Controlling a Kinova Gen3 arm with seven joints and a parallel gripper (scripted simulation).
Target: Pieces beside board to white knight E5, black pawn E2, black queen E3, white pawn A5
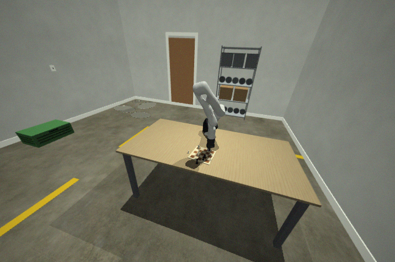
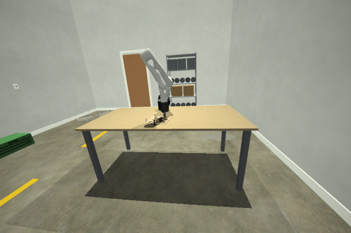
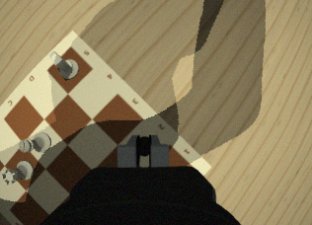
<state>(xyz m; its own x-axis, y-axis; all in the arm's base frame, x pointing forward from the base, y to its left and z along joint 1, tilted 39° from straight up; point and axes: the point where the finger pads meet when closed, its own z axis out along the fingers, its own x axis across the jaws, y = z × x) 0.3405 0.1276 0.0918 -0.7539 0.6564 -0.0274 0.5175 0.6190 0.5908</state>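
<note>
The black pawn lies 10 mm below my hand. Also, from my hand: chessboard 80 mm ahead, 30 mm below, 20 mm to the right; black queen 220 mm ahead, 10 mm below; white pawn 150 mm to the right, 140 mm ahead, 20 mm below.
</note>
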